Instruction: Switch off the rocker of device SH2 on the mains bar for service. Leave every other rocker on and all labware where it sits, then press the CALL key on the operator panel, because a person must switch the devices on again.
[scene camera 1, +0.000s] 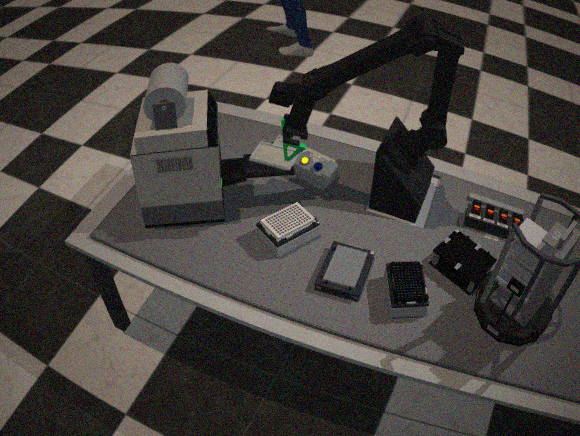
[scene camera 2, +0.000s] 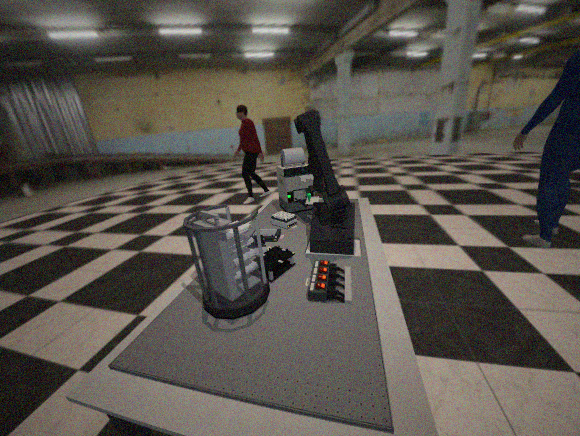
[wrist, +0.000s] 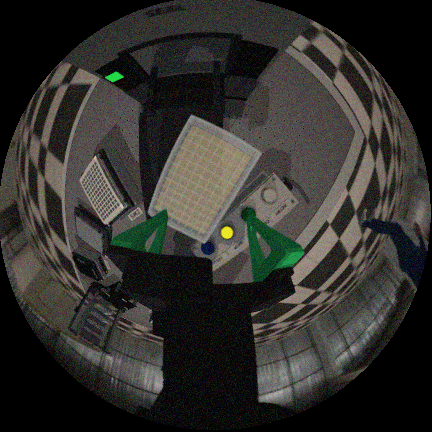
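Where they show: gripper, between the fingertips: (scene camera 1: 286, 151) (scene camera 2: 316, 200) (wrist: 207, 215); arm's base, origin of its link: (scene camera 1: 406, 147) (scene camera 2: 339, 216).
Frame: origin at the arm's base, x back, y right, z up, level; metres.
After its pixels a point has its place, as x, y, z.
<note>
The mains bar (scene camera 1: 487, 226) {-0.069, -0.330, -0.123} (scene camera 2: 315, 296) {-0.030, -0.456, -0.128} has several rockers glowing orange; their labels are unreadable. A shaker labelled SH2 (scene camera 1: 295, 242) {-0.414, 0.165, -0.123} (wrist: 135, 214) {-0.300, 0.168, -0.148} carries a white well plate (scene camera 1: 288, 221) {-0.387, 0.202, -0.084} (wrist: 102, 191) {-0.370, 0.215, -0.081}. The operator panel (scene camera 1: 315, 180) {-0.128, 0.248, -0.147} (wrist: 285, 194) {-0.087, 0.409, -0.079} has a blue key (scene camera 1: 318, 166) {-0.136, 0.236, -0.081} (wrist: 207, 248) {-0.133, 0.241, -0.080}, a yellow key (scene camera 1: 305, 160) {-0.126, 0.286, -0.083} (wrist: 227, 232) {-0.124, 0.290, -0.083}, a green key (wrist: 248, 214) {-0.118, 0.339, -0.080} and a pale key (wrist: 269, 195) {-0.111, 0.387, -0.080}; I cannot read which is CALL. My gripper (scene camera 1: 295, 151) {-0.189, 0.320, -0.018} (wrist: 207, 215) {-0.189, 0.320, -0.018} is open and empty above the panel's side, one fingertip over the green key, the other beside a plate corner.
A pale-walled plate (scene camera 1: 271, 154) {-0.226, 0.349, -0.017} (wrist: 205, 180) {-0.214, 0.350, -0.023} lies askew on the sealer's (scene camera 1: 175, 185) {-0.496, 0.499, 0.004} black carrier, its corner close to the panel. A grey-topped unit (scene camera 1: 345, 265) {-0.430, 0.009, -0.116}, a black rack (scene camera 1: 407, 282) {-0.431, -0.168, -0.088}, a black device (scene camera 1: 462, 257) {-0.271, -0.284, -0.090} and a round caged carousel (scene camera 1: 492, 327) {-0.445, -0.440, -0.117} (scene camera 2: 235, 309) {-0.269, -0.595, -0.113} stand on the table. People stand beyond.
</note>
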